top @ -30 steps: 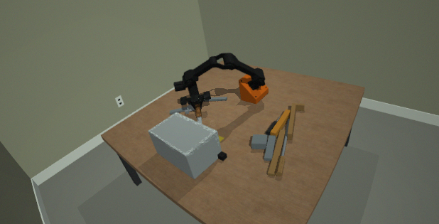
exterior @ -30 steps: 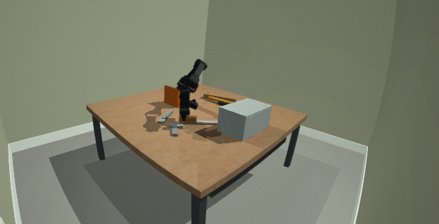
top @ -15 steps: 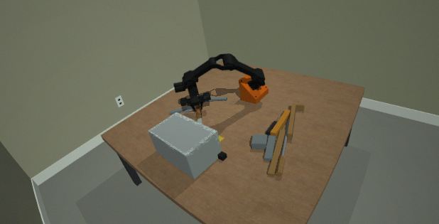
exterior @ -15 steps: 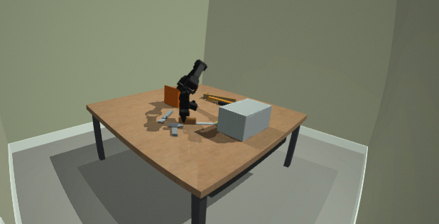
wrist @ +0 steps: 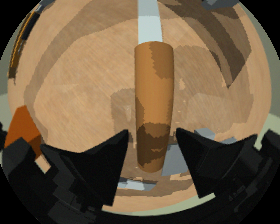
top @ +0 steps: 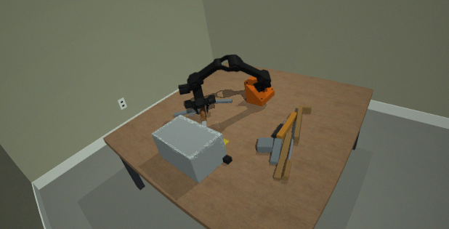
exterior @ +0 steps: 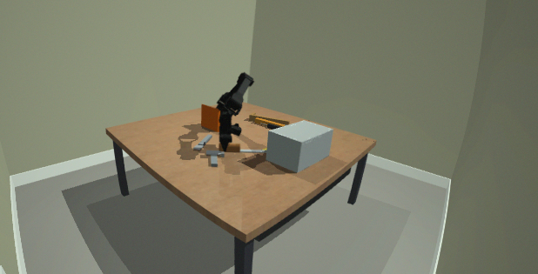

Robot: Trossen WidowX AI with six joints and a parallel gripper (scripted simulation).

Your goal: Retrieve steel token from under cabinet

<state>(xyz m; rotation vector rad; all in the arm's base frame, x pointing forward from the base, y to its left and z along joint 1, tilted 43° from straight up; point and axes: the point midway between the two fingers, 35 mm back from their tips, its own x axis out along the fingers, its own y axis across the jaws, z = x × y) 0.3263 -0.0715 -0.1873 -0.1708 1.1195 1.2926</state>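
Now: gripper tip 100 mm to the left of the grey t-piece and 40 mm short of it. Also, from my gripper tip: grey block (500 mm to the left, 10 mm above); wooden stick (600 mm to the left, 10 mm behind); orange bar (500 mm to the left, 190 mm behind, 10 mm above).
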